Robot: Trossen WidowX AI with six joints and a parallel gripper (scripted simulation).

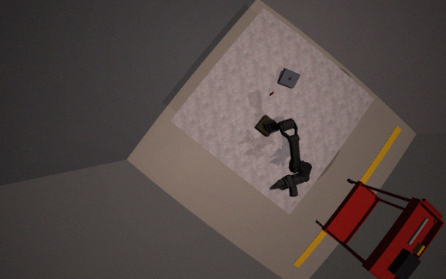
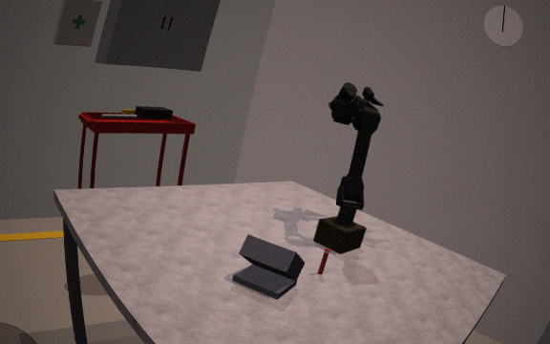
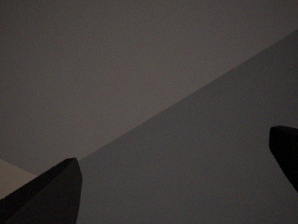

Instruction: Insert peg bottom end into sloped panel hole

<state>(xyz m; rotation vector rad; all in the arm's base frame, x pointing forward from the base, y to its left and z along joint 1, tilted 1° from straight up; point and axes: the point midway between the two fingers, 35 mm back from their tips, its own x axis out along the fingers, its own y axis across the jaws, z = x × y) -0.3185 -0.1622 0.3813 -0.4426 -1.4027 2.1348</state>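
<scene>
The red peg is 610 mm ahead of my gripper tip, 240 mm to the left of it and 400 mm below it. The rest, counted from my gripper tip: sloped panel (780 mm ahead, 200 mm to the left, 390 mm below).
</scene>
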